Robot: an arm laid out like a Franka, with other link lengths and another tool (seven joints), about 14 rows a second.
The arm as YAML. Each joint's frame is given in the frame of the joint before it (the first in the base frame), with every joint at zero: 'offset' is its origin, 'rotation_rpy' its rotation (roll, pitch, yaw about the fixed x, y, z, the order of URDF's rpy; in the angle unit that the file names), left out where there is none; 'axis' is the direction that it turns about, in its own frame. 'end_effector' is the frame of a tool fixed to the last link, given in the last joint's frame.
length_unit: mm
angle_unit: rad
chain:
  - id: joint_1
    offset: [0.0, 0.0, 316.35]
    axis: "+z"
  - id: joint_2
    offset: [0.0, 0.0, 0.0]
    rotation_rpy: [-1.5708, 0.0, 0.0]
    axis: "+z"
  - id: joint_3
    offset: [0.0, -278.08, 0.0]
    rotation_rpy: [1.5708, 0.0, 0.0]
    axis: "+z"
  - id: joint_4
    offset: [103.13, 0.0, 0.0]
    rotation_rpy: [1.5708, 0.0, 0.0]
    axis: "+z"
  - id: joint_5
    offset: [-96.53, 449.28, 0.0]
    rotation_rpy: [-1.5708, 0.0, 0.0]
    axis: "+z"
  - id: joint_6
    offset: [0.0, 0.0, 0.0]
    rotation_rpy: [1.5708, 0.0, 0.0]
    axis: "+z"
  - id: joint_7
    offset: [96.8, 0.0, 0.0]
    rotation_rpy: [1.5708, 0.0, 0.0]
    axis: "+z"
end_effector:
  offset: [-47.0, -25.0, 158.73]
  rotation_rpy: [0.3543, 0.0, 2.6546]
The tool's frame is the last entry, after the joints.
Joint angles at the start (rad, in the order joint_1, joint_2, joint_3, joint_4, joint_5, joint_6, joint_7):
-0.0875 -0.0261 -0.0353 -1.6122 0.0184 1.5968 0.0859
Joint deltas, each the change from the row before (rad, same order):
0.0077 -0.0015 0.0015 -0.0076 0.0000 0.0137 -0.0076
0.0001 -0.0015 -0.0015 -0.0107 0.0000 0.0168 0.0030
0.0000 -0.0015 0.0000 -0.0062 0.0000 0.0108 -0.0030
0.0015 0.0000 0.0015 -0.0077 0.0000 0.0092 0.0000
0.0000 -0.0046 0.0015 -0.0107 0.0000 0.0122 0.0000
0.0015 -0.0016 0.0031 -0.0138 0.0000 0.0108 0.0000
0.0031 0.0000 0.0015 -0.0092 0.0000 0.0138 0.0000
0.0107 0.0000 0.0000 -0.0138 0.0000 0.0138 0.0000
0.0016 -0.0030 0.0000 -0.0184 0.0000 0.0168 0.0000
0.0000 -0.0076 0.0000 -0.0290 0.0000 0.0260 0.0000
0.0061 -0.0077 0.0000 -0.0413 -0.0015 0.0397 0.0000
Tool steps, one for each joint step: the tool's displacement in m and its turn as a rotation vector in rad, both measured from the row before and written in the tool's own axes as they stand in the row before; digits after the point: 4 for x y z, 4 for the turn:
-0.0027 0.0050 0.0006 0.0028 -0.0122 -0.0133
-0.0012 -0.0001 0.0039 0.0030 -0.0050 0.0067
-0.0007 0.0001 0.0017 0.0024 -0.0063 -0.0008
-0.0013 0.0025 0.0028 0.0005 -0.0023 -0.0022
-0.0003 0.0014 0.0016 0.0023 -0.0058 0.0007
-0.0009 0.0043 0.0043 -0.0007 -0.0003 -0.0046
-0.0020 0.0033 0.0030 0.0017 -0.0055 -0.0027
-0.0027 0.0076 0.0040 -0.0005 -0.0036 -0.0098
-0.0002 0.0031 0.0060 0.0004 -0.0017 -0.0008
0.0008 0.0032 0.0082 0.0017 -0.0039 0.0019
-0.0003 0.0081 0.0124 0.0033 -0.0068 -0.0037

